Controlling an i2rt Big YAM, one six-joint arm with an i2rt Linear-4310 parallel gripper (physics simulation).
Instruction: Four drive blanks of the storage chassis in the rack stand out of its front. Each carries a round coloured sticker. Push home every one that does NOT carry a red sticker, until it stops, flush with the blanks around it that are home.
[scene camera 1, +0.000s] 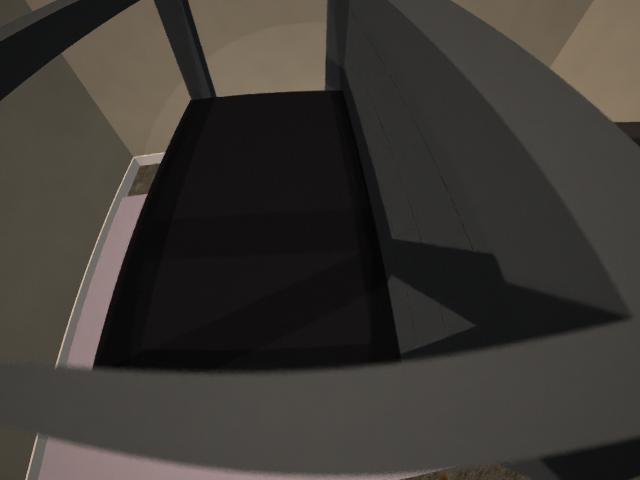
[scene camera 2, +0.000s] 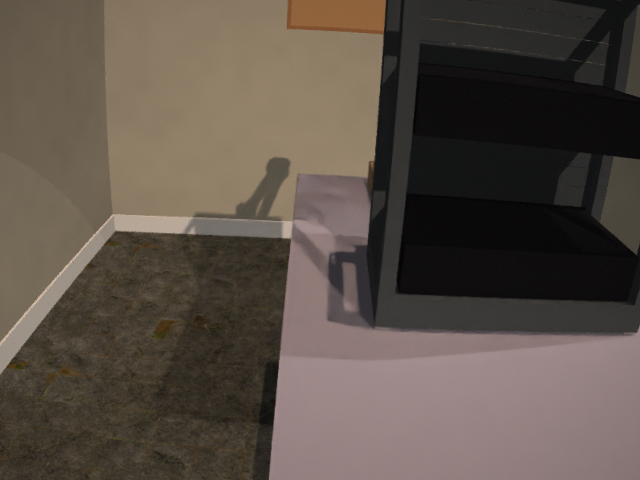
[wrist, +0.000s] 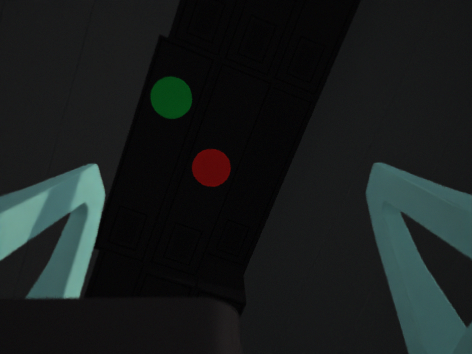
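In the wrist view a dark chassis front runs diagonally. A blank with a green sticker (wrist: 171, 97) is at its left edge, with a small step in outline at its upper end. A blank with a red sticker (wrist: 211, 167) is beside it to the right. A plain blank (wrist: 280, 130) lies right of that. How far each stands out is hard to tell in the dark. The other stickered blanks do not show. My gripper (wrist: 235, 178) is open and empty, its fingertips either side of the chassis front. The rack (scene camera 1: 310, 413) (scene camera 2: 506, 314) holds black chassis units (scene camera 1: 268, 170) (scene camera 2: 516, 273).
Another black chassis (scene camera 2: 516, 111) sits higher in the rack. The rack stands on a pale pink table (scene camera 2: 454, 413) (scene camera 1: 95, 310). Grey rack side panels flank the chassis front in the wrist view. A dark rounded body (wrist: 110, 325) covers the lower left. An orange panel (scene camera 2: 336, 14) hangs on the wall.
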